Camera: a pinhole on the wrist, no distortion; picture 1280 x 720 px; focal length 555.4 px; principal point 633.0 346.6 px. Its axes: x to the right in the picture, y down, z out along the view. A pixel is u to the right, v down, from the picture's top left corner.
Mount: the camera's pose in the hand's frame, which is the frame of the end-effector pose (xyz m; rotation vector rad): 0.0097 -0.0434 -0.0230 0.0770 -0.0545 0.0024
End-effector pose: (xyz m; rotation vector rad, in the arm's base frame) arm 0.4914 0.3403 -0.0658 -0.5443 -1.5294 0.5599
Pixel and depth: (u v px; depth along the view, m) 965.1 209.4 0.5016
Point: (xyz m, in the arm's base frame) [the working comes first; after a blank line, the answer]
In the camera's frame: 0.2999 -0.1239 0.5016

-0.0005 0.3568 0.2708
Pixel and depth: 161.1 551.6 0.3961
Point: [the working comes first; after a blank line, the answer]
In the camera's frame: -0.3365 0.1462 0.3961

0.1381 0.1629 -0.3868
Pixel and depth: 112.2 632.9 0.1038
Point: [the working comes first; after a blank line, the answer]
In the camera's frame: -0.0973 0.0535 0.1038

0.4152 0.2799 -0.1402
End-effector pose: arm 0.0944 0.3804 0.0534 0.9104 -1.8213 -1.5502
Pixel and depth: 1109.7 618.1 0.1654
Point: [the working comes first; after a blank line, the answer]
In the camera's frame: 0.1420 0.0809 0.1654

-0.1170 0.3620 0.0519
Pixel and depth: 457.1 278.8 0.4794
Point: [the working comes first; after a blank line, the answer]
In the camera's frame: -0.1518 -0.0585 0.4794

-0.1337 0.7640 -0.1542
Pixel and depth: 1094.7 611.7 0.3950
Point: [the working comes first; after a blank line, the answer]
In the camera's frame: 0.3284 0.1885 0.3950

-0.4275 0.3794 0.0998
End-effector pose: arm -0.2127 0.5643 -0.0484 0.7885 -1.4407 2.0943
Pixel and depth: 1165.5 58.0 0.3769
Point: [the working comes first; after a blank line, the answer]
In the camera's frame: 0.3614 -0.1958 0.3769

-0.2199 0.3393 0.4726
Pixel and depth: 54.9 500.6 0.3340
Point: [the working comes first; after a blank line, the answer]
In the camera's frame: -0.3477 0.0926 0.3340

0.0852 0.2549 -0.2257
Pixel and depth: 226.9 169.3 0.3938
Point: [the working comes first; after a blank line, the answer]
In the camera's frame: -0.2879 -0.1257 0.3938

0.2006 0.2894 -0.0249
